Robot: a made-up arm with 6 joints.
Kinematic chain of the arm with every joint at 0, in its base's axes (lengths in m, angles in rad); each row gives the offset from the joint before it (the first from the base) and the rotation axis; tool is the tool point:
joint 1: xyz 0 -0.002 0.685 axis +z
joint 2: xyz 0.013 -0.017 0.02 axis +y
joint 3: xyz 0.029 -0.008 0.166 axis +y
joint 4: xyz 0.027 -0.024 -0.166 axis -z
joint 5: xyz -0.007 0 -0.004 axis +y
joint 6: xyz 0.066 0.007 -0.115 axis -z
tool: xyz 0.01 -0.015 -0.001
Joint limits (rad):
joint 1: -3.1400..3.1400
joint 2: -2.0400..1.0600
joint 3: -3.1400..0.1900
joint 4: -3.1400..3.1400
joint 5: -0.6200..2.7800
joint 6: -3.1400..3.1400
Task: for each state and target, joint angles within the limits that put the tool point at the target. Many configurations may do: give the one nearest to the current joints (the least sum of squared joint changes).
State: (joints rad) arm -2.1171 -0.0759 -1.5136 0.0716 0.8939 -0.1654
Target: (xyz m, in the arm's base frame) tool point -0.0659 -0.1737 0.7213
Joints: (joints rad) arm -1.8539 -0.4070 -0.9438 0.3154 1.6628 -0.1047
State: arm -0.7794 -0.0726 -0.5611 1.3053 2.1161 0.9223
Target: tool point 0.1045 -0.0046 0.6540
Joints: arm -0.7333 0.1687 -0.3916 1.1500 1.7711 0.8650
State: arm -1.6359 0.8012 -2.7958 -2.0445 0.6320 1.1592
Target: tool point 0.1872 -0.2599 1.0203
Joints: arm -1.0138 0.5536 -2.8851 -1.9965 -0.2254 1.1013
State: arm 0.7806 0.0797 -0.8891 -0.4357 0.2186 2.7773
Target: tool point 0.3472 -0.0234 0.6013
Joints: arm 0.0155 0.6880 -1.3285 -0.3575 0.2187 2.7539
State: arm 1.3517 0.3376 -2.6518 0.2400 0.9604 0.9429
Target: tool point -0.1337 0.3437 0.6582
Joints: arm 1.9866 0.7829 -2.0732 0.3817 1.3692 0.9952
